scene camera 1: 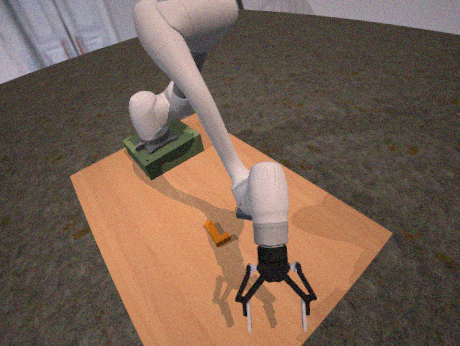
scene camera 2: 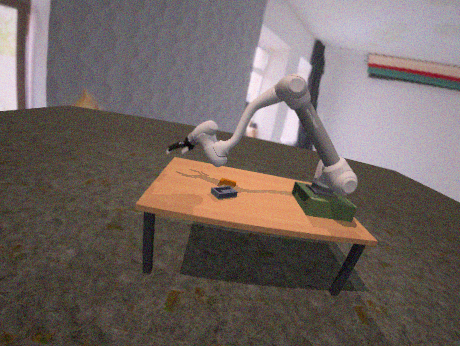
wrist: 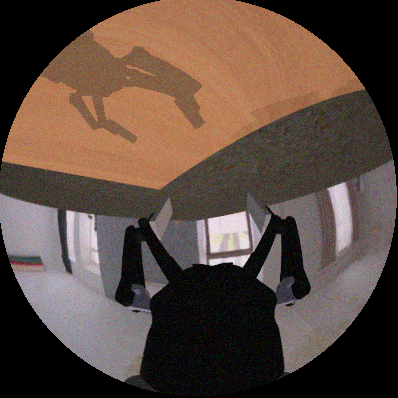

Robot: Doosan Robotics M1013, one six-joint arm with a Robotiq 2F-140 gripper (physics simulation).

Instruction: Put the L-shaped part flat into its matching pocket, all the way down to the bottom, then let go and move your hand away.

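Places are measured from the arm's base along level axes (x ahead, y left, z up), in metres.
Pixels of known places: gripper, between the fingertips: (scene camera 1: 277, 329) (scene camera 2: 174, 152) (wrist: 208, 202); arm's base, origin of its link: (scene camera 1: 157, 140) (scene camera 2: 321, 191).
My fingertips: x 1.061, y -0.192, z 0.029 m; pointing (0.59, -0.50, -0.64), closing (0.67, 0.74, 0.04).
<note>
For each thing: its top centre in the pictures, then the offset to it from my fingertips. Level surfaces: height alone.
- orange L-shaped part, centre of its top: (scene camera 1: 216, 229) (scene camera 2: 228, 180) 0.104 m left, 0.414 m back, 0.102 m down
- dark blue-grey block with the pocket, centre of its top: (scene camera 2: 224, 189) 0.284 m left, 0.386 m back, 0.096 m down
- wooden table, height of its surface: 0.132 m down
The orange L-shaped part (scene camera 1: 218, 237) (scene camera 2: 228, 182) lies on the table, near its middle. The dark blue-grey block with the pocket (scene camera 2: 224, 192) stands close beside it in the second scene view; the arm hides it in the first scene view. My gripper (scene camera 1: 277, 330) (scene camera 2: 176, 151) (wrist: 208, 202) is open and empty. It is above the table near its far end from the base, well away from the part, with its fingers pointing outward. Neither the part nor the pocket block shows in the wrist view.
The wooden table (scene camera 1: 175, 235) (scene camera 2: 260, 215) (wrist: 235, 55) carries the arm's green base box (scene camera 1: 172, 155) (scene camera 2: 320, 206) at its other end. Shadows of the arm fall across the tabletop. The table's edge and a corner lie below and beyond the fingers in the wrist view.
</note>
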